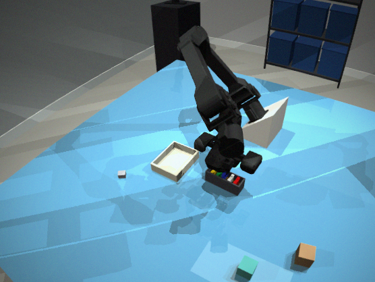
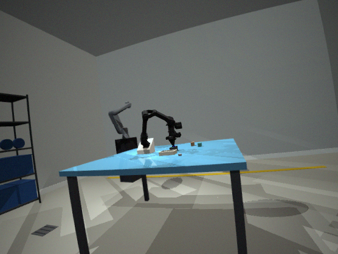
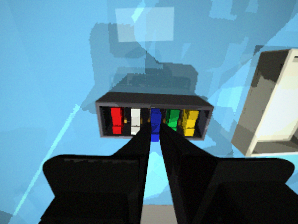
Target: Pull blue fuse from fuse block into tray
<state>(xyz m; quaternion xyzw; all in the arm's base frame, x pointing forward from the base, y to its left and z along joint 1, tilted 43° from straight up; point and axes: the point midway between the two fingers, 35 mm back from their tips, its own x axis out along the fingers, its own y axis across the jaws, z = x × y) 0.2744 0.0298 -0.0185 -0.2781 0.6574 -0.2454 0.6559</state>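
The green fuse lies 2 cm to the right of my gripper tip and 2 cm below it. Also, from my gripper tip: white fuse (2 cm to the left, 2 cm below); then blue fuse (1 cm below); then red fuse (4 cm to the left, 2 cm below).
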